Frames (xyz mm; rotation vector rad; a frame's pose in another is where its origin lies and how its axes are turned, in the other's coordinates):
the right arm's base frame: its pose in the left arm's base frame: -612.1 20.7 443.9 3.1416 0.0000 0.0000
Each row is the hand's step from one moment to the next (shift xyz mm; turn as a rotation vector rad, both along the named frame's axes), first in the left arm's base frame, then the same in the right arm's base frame.
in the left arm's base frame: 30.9 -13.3 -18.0 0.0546 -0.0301 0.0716
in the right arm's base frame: 30.9 13.3 18.0 0.0546 0.0301 -0.0716
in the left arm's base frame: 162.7 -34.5 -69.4 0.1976 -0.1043 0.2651
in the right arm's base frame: 162.7 34.5 69.4 0.1976 0.1043 -0.2651
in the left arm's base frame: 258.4 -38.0 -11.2 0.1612 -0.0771 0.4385
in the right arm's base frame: 258.4 38.0 11.2 0.1612 0.0771 -0.4385
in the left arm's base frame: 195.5 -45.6 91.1 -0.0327 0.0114 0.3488
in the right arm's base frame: 195.5 45.6 -91.1 -0.0327 -0.0114 -0.3488
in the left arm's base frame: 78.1 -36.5 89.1 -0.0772 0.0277 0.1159
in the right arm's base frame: 78.1 36.5 -89.1 -0.0772 -0.0277 -0.1159
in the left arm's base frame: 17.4 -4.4 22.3 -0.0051 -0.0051 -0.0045
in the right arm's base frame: 17.4 4.4 -22.3 -0.0051 0.0051 0.0045
